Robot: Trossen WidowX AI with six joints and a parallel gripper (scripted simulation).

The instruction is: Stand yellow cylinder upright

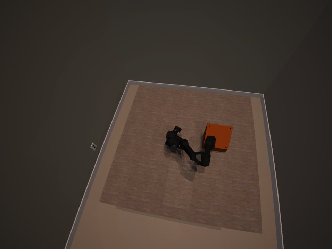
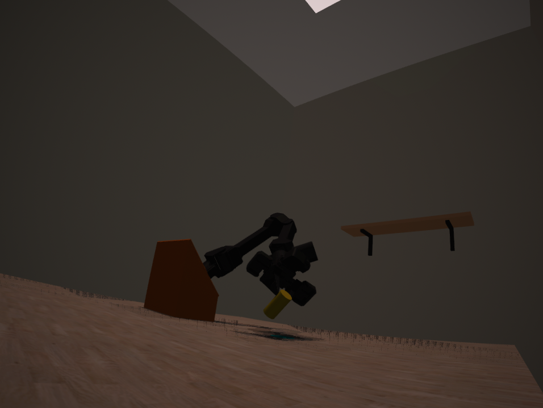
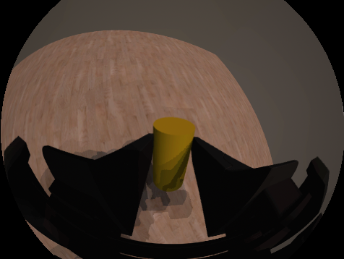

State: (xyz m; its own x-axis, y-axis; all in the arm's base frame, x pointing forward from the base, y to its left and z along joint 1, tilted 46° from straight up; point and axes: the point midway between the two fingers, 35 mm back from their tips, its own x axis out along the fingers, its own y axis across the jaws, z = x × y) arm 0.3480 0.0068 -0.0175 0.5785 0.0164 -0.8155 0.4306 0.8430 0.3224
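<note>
My gripper tip is now 3 cm past the cyan circle, 6 cm to the right of it and 10 cm above it. Round my gripper tip: yellow tall cylinder 1 cm behind, 2 cm below.
</note>
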